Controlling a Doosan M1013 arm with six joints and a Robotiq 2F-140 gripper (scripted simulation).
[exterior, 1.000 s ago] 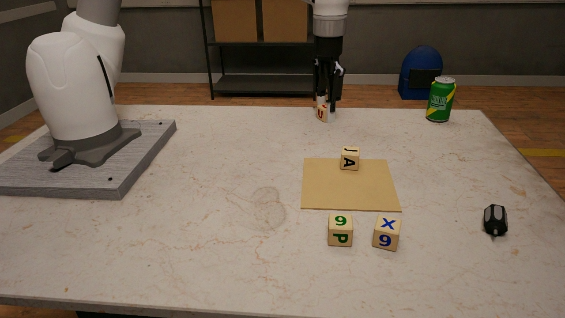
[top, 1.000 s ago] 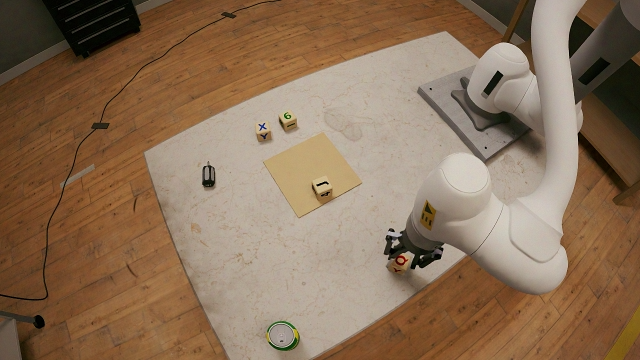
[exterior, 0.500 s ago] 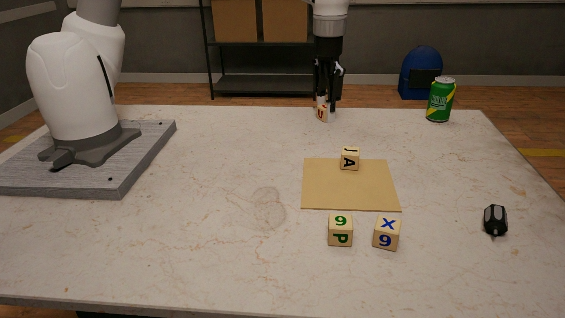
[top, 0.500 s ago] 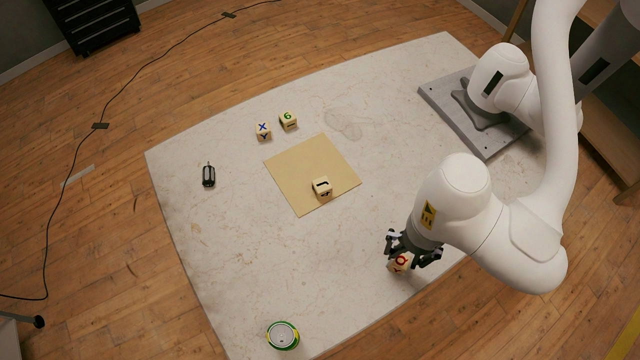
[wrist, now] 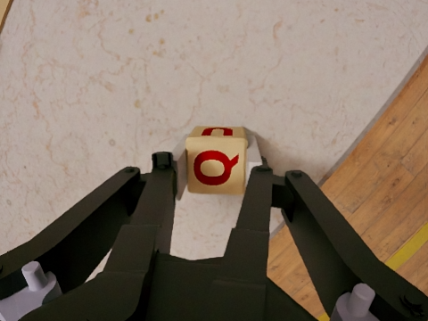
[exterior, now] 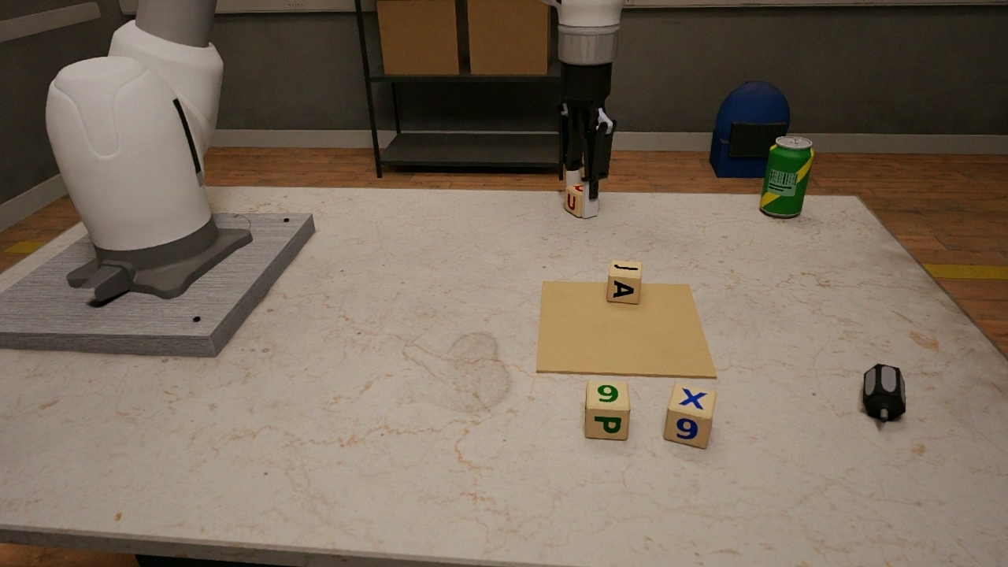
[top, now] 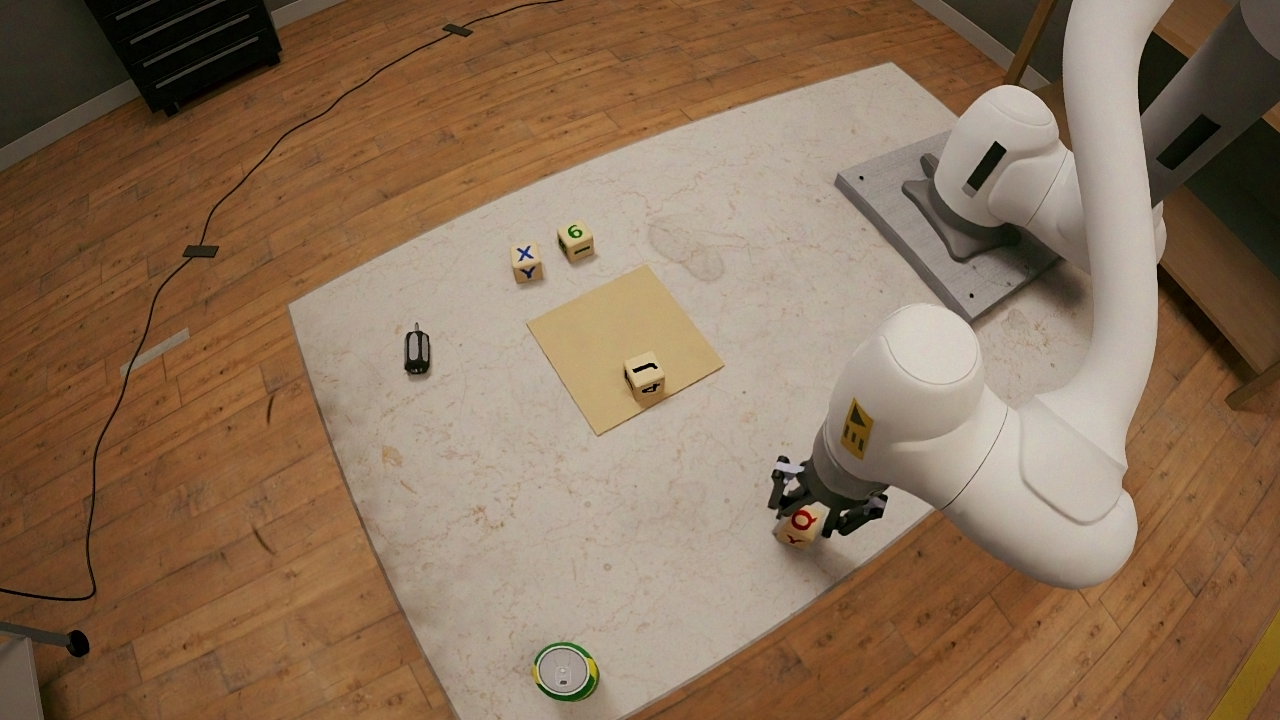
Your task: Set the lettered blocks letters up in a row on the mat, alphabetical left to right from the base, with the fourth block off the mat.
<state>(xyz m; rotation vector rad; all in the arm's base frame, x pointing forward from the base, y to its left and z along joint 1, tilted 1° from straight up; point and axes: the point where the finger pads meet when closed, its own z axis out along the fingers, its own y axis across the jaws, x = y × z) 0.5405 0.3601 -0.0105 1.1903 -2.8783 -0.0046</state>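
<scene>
Right now the tan mat is 330 mm to the right of my hand, 110 mm ahead of it and 30 mm below it. From my hand the other things lie so: black tool (420 mm to the right, 380 mm ahead, 20 mm below); then green can (320 mm ahead, 70 mm to the left, 30 mm above).
</scene>
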